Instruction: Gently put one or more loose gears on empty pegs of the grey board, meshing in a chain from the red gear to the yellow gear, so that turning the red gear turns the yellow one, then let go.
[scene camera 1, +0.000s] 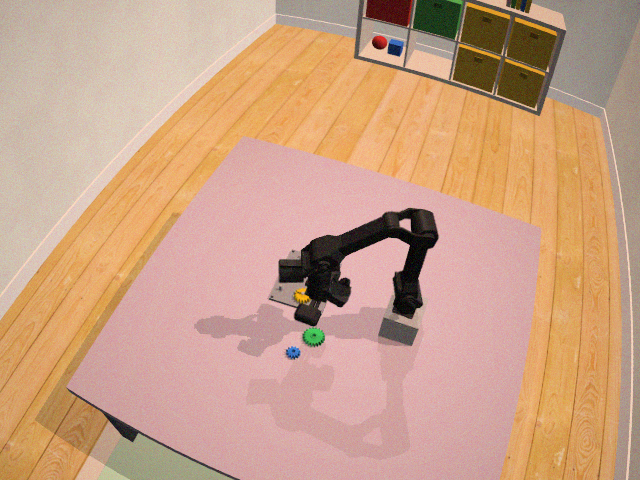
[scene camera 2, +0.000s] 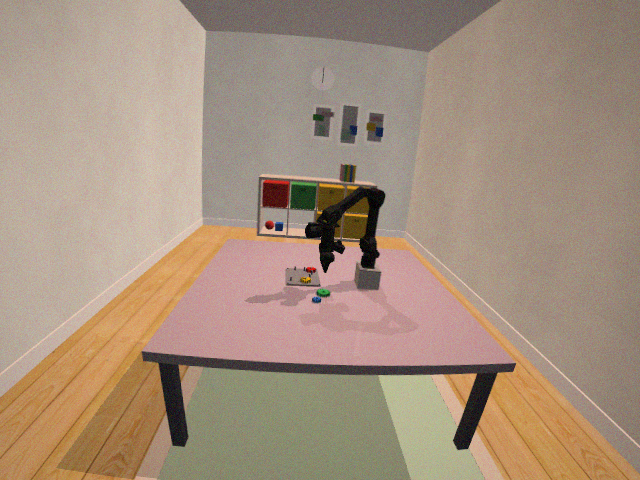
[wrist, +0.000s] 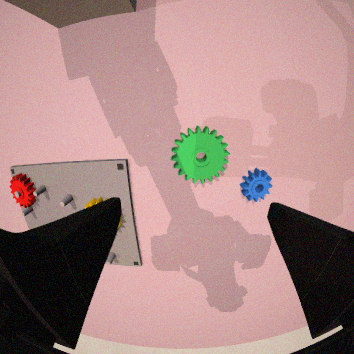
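Where they show: gripper, fingertip midpoint: (scene camera 2: 324, 269) (wrist: 198, 208); arm's base at its link origin: (scene camera 1: 405, 306) (scene camera 2: 367, 265).
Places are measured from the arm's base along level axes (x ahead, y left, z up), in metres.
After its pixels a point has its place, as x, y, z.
Observation:
The grey board (scene camera 1: 281, 297) {0.366, 0.056, -0.097} (scene camera 2: 298, 276) {0.347, -0.029, -0.098} (wrist: 85, 175) {0.254, 0.005, -0.098} lies on the table, with the red gear (scene camera 2: 310, 269) {0.287, -0.100, -0.082} (wrist: 25, 189) {0.278, -0.099, -0.083} and yellow gear (scene camera 1: 301, 296) {0.308, 0.036, -0.082} (scene camera 2: 305, 280) {0.309, 0.046, -0.085} (wrist: 94, 203) {0.288, 0.019, -0.089} on it. Several bare pegs show; the arm hides the red gear in scene camera 1. The loose green gear (scene camera 1: 310, 339) {0.224, 0.162, -0.090} (scene camera 2: 323, 292) {0.221, 0.163, -0.087} (wrist: 187, 152) {0.217, 0.130, -0.091} lies flat on the table beside the board. The smaller blue gear (scene camera 1: 293, 352) {0.248, 0.228, -0.089} (scene camera 2: 316, 299) {0.254, 0.232, -0.090} (wrist: 249, 186) {0.252, 0.208, -0.091} lies flat near it. My gripper (scene camera 1: 324, 303) {0.224, 0.131, 0.017} (scene camera 2: 332, 256) (wrist: 198, 208) {0.224, 0.131, 0.017} is open and empty, above the table near the board and green gear. In the wrist view a finger covers part of the board and yellow gear.
The arm's grey base block (scene camera 1: 398, 330) {-0.006, 0.057, -0.044} (scene camera 2: 367, 277) {0.005, 0.057, -0.041} stands on the pink table (scene camera 1: 206, 248) {0.683, -0.017, -0.106} (scene camera 2: 232, 330) {0.561, 0.505, -0.106}, to the right of the board in both scene views. The arm reaches over part of the board in scene camera 1. A shelf unit (scene camera 1: 356, 43) (scene camera 2: 258, 206) stands far behind the table.

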